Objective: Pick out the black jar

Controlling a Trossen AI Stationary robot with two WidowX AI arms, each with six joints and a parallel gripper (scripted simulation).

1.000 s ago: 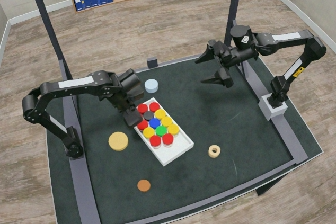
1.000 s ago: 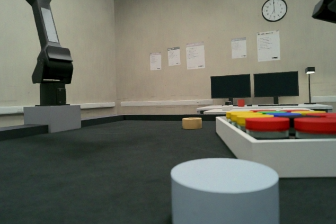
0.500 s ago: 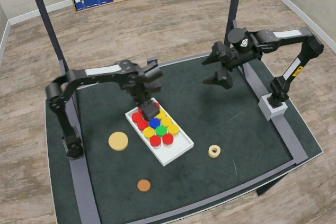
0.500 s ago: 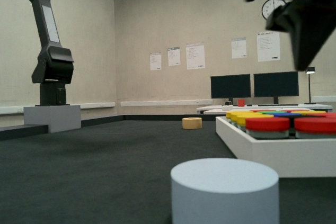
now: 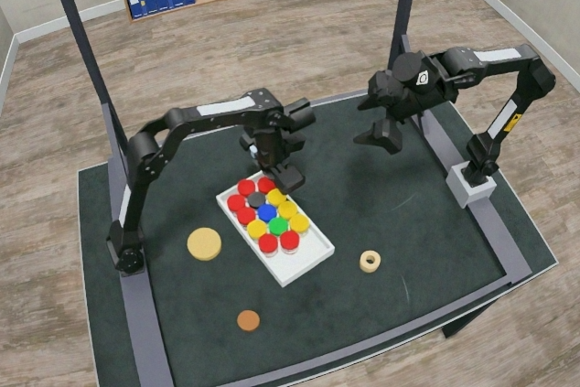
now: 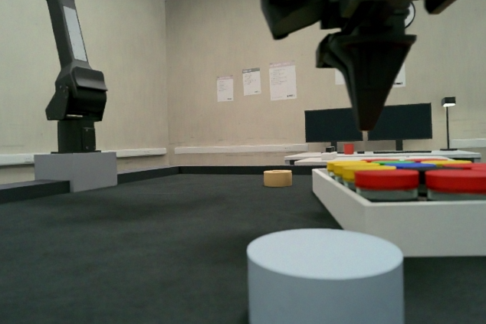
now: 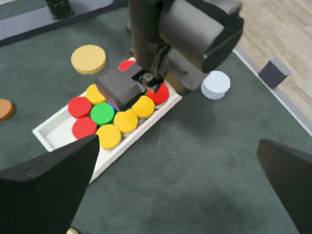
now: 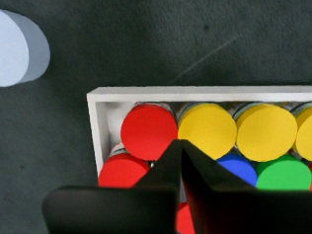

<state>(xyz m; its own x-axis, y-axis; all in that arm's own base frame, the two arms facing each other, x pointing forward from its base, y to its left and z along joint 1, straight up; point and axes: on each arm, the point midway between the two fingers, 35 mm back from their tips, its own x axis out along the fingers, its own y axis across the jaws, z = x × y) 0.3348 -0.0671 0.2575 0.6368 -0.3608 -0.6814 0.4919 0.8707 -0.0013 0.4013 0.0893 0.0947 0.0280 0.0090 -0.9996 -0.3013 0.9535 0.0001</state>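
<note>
My right gripper is now 3 cm short of the yellow jar and 9 cm above it. Round my right hand: black jar (2 cm ahead, 5 cm to the right, 9 cm below); then pale blue cylinder (16 cm behind, 10 cm below); then blue jar (6 cm ahead, 3 cm to the right, 9 cm below).
</note>
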